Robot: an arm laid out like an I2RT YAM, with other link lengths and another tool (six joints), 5 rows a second.
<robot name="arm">
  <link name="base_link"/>
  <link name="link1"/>
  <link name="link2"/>
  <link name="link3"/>
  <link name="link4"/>
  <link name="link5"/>
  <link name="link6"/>
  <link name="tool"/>
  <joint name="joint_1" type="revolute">
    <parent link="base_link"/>
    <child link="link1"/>
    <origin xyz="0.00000 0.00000 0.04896" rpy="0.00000 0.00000 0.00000"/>
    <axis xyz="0 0 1"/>
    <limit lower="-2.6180" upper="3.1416"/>
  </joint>
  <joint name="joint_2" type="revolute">
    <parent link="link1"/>
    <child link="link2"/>
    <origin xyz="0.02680 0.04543 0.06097" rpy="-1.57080 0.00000 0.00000"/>
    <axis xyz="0 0 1"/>
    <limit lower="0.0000" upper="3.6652"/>
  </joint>
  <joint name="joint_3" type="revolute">
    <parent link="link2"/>
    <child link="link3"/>
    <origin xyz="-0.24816 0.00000 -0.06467" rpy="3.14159 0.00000 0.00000"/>
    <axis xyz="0 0 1"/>
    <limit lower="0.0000" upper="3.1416"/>
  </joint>
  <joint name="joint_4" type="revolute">
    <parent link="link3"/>
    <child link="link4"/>
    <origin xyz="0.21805 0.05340 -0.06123" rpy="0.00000 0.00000 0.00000"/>
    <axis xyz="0 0 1"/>
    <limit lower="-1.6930" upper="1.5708"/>
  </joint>
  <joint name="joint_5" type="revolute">
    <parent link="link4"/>
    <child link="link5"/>
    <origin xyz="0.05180 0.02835 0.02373" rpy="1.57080 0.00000 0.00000"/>
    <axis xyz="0 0 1"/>
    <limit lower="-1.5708" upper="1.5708"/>
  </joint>
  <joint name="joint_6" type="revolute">
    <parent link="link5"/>
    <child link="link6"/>
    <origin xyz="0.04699 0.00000 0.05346" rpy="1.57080 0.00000 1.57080"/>
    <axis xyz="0 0 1"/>
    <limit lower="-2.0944" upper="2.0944"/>
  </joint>
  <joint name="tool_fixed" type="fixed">
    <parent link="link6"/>
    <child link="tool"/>
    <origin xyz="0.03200 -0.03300 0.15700" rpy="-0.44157 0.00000 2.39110"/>
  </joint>
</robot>
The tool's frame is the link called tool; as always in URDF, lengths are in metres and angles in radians.
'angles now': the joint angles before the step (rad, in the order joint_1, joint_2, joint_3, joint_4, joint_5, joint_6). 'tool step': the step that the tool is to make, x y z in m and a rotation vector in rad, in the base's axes. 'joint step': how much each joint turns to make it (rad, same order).
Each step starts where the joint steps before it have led.
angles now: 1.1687, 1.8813, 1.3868, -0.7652, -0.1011, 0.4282
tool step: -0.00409, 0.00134, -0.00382, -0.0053, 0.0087, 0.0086
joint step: 0.0079, 0.0097, -0.0012, 0.0028, -0.0059, 0.0011
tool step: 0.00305, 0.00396, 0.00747, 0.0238, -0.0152, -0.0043
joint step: 0.0000, -0.0133, 0.0066, 0.0082, 0.0060, 0.0025
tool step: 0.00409, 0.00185, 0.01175, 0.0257, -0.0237, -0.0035
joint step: -0.0016, -0.0268, 0.0049, 0.0010, 0.0119, -0.0023
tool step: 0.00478, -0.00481, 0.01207, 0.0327, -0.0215, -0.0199
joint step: -0.0103, -0.0528, -0.0293, 0.0155, 0.0101, 0.0063
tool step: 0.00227, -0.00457, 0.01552, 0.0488, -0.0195, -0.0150
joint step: -0.0091, -0.0692, -0.0373, 0.0211, 0.0010, 0.0060
